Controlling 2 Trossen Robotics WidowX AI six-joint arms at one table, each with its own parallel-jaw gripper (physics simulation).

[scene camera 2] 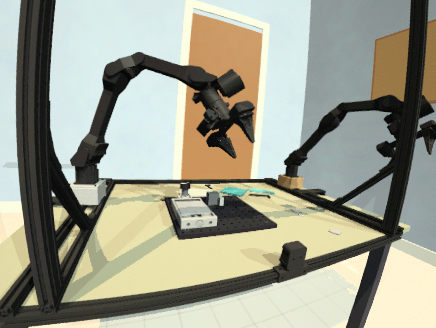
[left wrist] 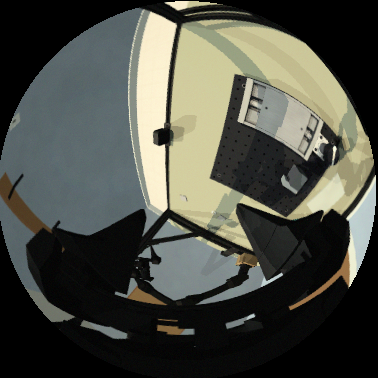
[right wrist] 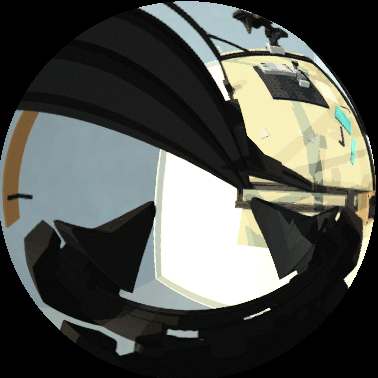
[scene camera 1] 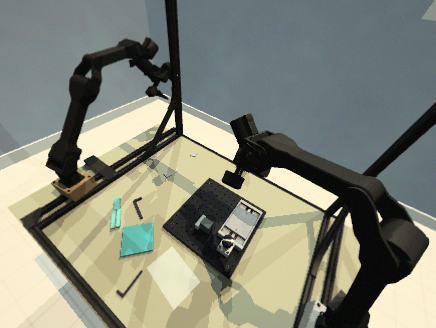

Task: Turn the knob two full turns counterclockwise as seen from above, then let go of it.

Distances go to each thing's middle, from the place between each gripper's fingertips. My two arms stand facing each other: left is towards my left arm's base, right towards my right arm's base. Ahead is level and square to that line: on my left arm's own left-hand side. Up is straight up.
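Scene:
Starting from the grey metal fixture [scene camera 1: 241,222], I find my right hand 22 cm above it, 58 cm to the right of it and 37 cm short of it. The sheet [scene camera 1: 173,276] is 24 cm below my right hand, 63 cm ahead of it and 45 cm to the left of it.
My left hand is 20 cm above the fixture, 10 cm short of it and 10 cm to the right of it. As for the sheet, it is 22 cm below my left hand, and it is also 36 cm ahead of that hand and 2 cm to the right of it.

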